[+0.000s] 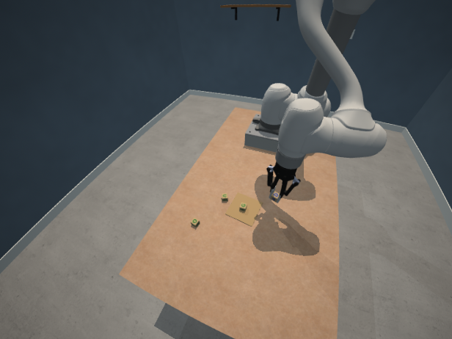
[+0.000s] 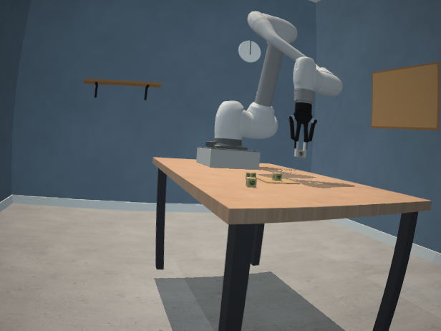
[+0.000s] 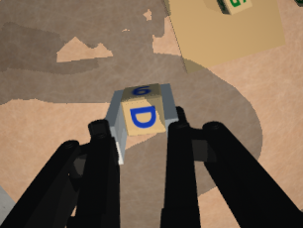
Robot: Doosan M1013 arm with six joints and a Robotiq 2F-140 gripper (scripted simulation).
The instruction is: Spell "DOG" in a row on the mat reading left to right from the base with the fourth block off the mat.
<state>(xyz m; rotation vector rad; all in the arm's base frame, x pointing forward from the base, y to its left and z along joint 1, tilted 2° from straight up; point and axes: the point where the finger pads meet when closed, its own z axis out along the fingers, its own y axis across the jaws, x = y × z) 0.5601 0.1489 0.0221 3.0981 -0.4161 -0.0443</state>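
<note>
Right now the G block is 5 cm ahead of my hand, 13 cm to the right of it and 12 cm below it. Also, from my hand: D block (2 cm below); then tan mat (4 cm ahead, 12 cm to the right, 13 cm below).
</note>
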